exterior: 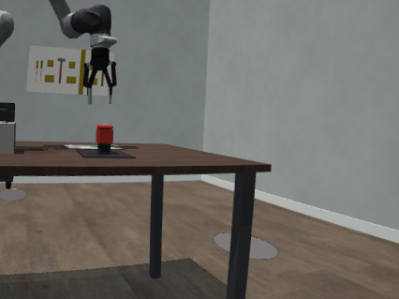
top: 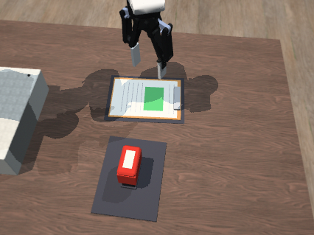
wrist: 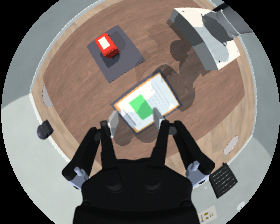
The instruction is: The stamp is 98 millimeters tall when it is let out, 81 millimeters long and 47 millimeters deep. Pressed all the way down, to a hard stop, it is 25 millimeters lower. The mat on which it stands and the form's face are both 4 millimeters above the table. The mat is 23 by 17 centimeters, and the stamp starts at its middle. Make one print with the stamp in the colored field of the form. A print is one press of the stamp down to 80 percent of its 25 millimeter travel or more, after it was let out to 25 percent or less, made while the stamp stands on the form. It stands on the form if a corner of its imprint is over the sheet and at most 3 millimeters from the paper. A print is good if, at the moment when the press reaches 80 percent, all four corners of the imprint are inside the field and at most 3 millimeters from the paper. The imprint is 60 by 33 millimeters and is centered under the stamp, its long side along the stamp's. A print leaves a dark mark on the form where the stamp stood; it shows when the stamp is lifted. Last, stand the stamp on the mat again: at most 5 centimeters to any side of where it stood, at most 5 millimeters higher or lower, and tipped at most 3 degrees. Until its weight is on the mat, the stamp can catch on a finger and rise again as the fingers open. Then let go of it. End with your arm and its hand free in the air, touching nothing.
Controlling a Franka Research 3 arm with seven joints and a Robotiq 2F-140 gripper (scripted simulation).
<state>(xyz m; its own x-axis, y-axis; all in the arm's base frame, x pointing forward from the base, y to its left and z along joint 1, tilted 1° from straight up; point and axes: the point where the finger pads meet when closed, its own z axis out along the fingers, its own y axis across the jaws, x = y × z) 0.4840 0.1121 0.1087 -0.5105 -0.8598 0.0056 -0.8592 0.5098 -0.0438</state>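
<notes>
My hand is 30 mm past the red stamp, 230 mm to the left of it and 160 mm above it. The rest, counted from my hand: form: 40 mm to the left, 210 mm below; dark grey mat: 30 mm behind, 230 mm to the right, 210 mm below.
</notes>
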